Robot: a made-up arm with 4 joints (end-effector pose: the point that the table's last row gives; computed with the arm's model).
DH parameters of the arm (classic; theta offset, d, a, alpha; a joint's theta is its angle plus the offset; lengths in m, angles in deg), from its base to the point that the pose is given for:
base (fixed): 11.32 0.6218 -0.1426 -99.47
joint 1: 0 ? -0.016 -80.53
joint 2: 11.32 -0.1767 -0.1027 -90
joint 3: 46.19 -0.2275 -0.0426 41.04
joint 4: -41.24 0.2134 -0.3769 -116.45
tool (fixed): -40.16 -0.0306 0 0
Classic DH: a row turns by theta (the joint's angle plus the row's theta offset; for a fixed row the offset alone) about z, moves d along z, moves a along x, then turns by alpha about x.
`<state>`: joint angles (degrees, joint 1 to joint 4).
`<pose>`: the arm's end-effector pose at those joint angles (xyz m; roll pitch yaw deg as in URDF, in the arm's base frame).
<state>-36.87 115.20 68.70 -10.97</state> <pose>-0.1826 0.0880 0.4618 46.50 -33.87 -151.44</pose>
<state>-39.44 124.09 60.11 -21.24</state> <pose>-0.1807 0.1878 0.5251 28.07 -20.09 -141.13</pose>
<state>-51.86 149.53 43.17 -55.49</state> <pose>-0.2569 0.2441 0.8113 1.79 33.71 -129.56</pose>
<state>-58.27 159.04 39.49 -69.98</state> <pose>-0.3373 0.1779 0.8818 -0.71 56.16 -124.27</pose>
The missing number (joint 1, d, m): 0.024
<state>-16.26 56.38 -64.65 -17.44</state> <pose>-0.5504 0.1487 0.8658 17.70 60.82 -38.60</pose>
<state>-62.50 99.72 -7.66 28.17</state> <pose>-0.0625 0.3796 0.6250 68.86 29.37 -114.14</pose>
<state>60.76 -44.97 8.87 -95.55</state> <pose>0.2089 -0.0935 0.7972 78.41 55.37 153.58</pose>
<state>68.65 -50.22 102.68 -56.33</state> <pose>-0.0941 -0.2446 0.6780 4.91 -7.30 20.13</pose>
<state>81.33 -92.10 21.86 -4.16</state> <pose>-0.2369 -0.2892 0.5894 76.38 21.95 59.02</pose>
